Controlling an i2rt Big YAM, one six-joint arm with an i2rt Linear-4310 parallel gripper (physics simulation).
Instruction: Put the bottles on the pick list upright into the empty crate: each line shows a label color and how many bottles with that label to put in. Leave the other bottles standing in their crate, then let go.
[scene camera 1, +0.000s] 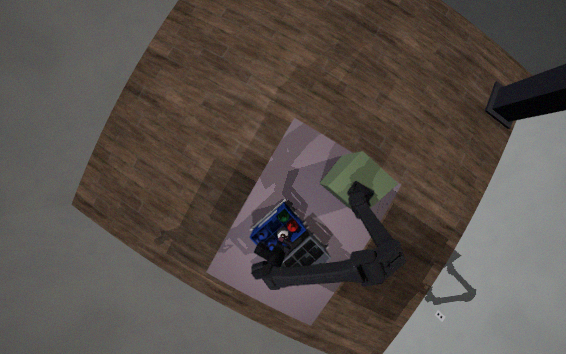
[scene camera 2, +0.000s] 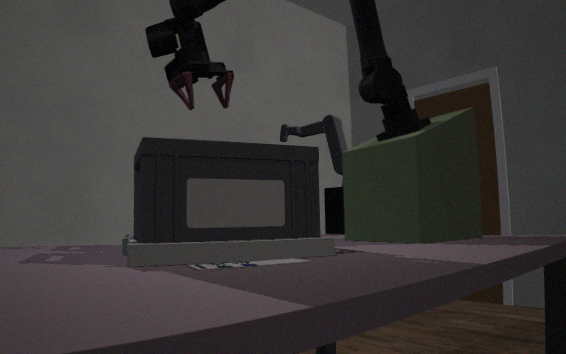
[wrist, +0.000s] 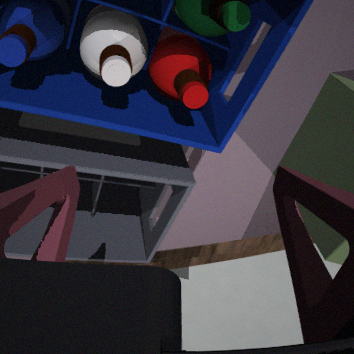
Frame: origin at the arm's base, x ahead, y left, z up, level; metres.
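Where they show: gripper, fingertip midpoint: (scene camera 1: 283, 243) (scene camera 2: 209, 108) (wrist: 175, 176); arm's base at its link origin: (scene camera 1: 360, 192) (scene camera 2: 404, 132).
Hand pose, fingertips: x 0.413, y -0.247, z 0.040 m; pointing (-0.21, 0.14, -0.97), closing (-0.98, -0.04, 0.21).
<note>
Things, the pixels of their centre, and the offset from my fingertips. "spot": a spot on its surface instead.
- blue crate at the middle of its body: (wrist: 122, 7) (scene camera 1: 277, 229) dx +0.010, dy -0.031, dz -0.222 m
- green bottle at the middle of its body: (scene camera 1: 283, 215) dx -0.084, dy -0.038, dz -0.224 m
- red bottle at the middle of its body: (wrist: 178, 66) (scene camera 1: 292, 225) dx -0.053, dy +0.040, dz -0.224 m
- white bottle at the middle of its body: (wrist: 113, 45) (scene camera 1: 282, 233) dx +0.022, dy +0.010, dz -0.224 m
- blue bottle at the middle of its body: (wrist: 29, 27) (scene camera 1: 272, 243) dx +0.108, dy -0.019, dz -0.224 m
- grey crate at the middle of its body: (wrist: 71, 173) (scene camera 2: 221, 203) (scene camera 1: 302, 256) dx +0.101, dy +0.190, dz -0.222 m
- pick list at a spot on its surface: (scene camera 2: 280, 262) spot: dx +0.114, dy +0.347, dz -0.308 m
- light strip at a spot on its surface: (scene camera 2: 230, 252) spot: dx +0.150, dy +0.282, dz -0.295 m
My gripper (scene camera 1: 283, 241) (scene camera 2: 208, 107) (wrist: 175, 176) is open and empty, high above the crates. The blue crate (scene camera 1: 275, 216) (wrist: 165, 125) holds upright bottles: a green bottle (scene camera 1: 284, 217) (wrist: 202, 17), a red bottle (scene camera 1: 292, 226) (wrist: 180, 65), a white bottle (scene camera 1: 283, 233) (wrist: 112, 42) and a blue bottle (scene camera 1: 262, 235) (wrist: 35, 30). Another blue bottle (scene camera 1: 271, 246) shows beside the gripper in scene camera 1. The grey crate (scene camera 2: 240, 167) (wrist: 125, 171) stands beside it; its visible compartments hold no bottles. The pick list (scene camera 2: 280, 262) lies edge-on, unreadable, before the grey crate.
A light strip (scene camera 2: 230, 252) runs along the grey crate's foot. The green block (scene camera 1: 345, 175) (scene camera 2: 380, 195) (wrist: 315, 135) carries the arm's base, right of the crates in scene camera 2. The arm reaches over part of the grey crate in scene camera 1.
</note>
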